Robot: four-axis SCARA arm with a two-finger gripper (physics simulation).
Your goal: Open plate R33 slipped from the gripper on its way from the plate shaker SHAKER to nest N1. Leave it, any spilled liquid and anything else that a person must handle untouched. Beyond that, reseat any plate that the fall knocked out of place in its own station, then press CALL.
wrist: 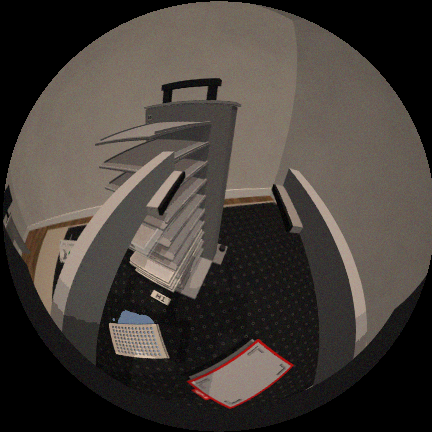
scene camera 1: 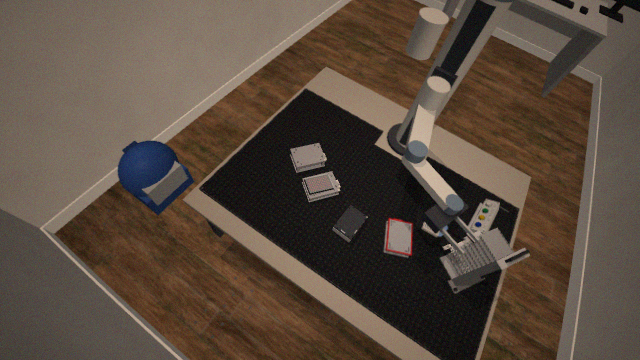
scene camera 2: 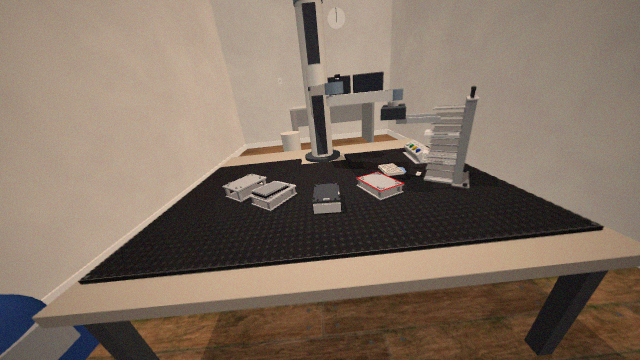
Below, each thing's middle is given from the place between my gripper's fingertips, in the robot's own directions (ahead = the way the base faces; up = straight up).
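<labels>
My gripper: 270 mm above the well plate with blue patch (wrist: 138, 340), 100 mm to the left of it, 190 mm past it. Dark shaker (scene camera 2: 326, 198), from my hand: 250 mm below, 80 mm ahead, 450 mm to the right.
</labels>
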